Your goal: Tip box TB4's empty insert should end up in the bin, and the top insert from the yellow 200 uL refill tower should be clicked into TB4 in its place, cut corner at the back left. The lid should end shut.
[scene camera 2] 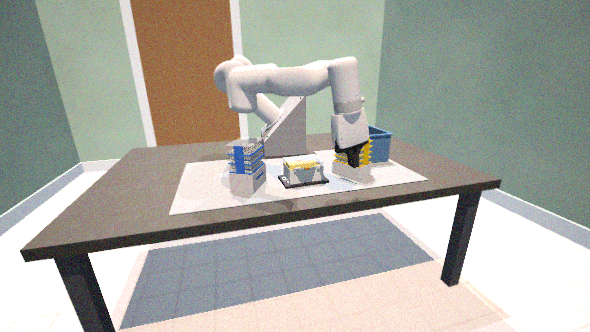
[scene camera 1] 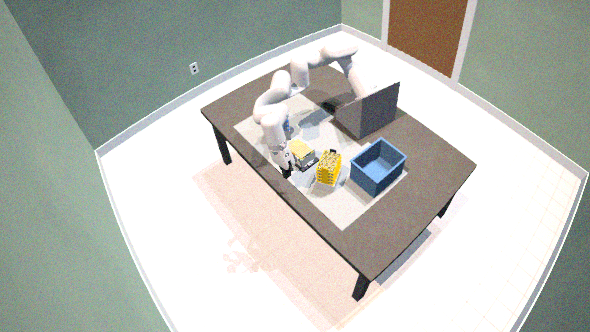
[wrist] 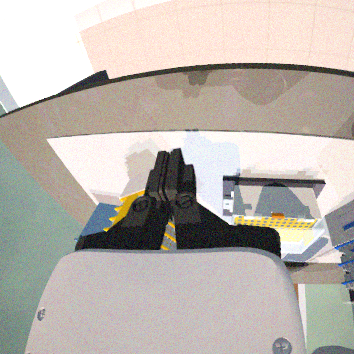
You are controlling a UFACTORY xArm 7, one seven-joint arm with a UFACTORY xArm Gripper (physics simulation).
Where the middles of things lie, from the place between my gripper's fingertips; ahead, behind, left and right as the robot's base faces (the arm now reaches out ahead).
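You'd find the blue bin (scene camera 1: 376, 167) 18 cm to the left of my hand and 36 cm behind it, and it's 3 cm below it as well.
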